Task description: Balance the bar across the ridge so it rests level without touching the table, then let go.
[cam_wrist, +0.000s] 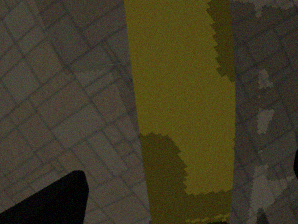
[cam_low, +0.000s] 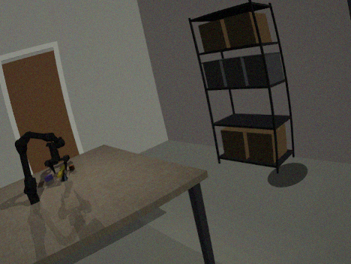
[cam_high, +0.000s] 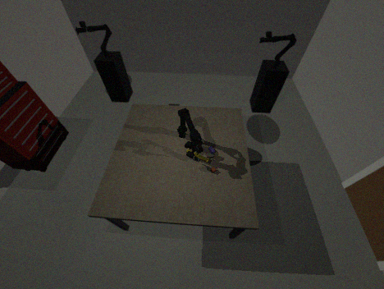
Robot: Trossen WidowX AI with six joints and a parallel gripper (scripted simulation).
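Right now my gripper tip is 3 cm to the right of the yellow bar and 2 cm short of it. Round my gripper tip: orange block 17 cm to the left, 13 cm ahead, 5 cm below; then purple block 16 cm to the left, 9 cm behind, 5 cm below.
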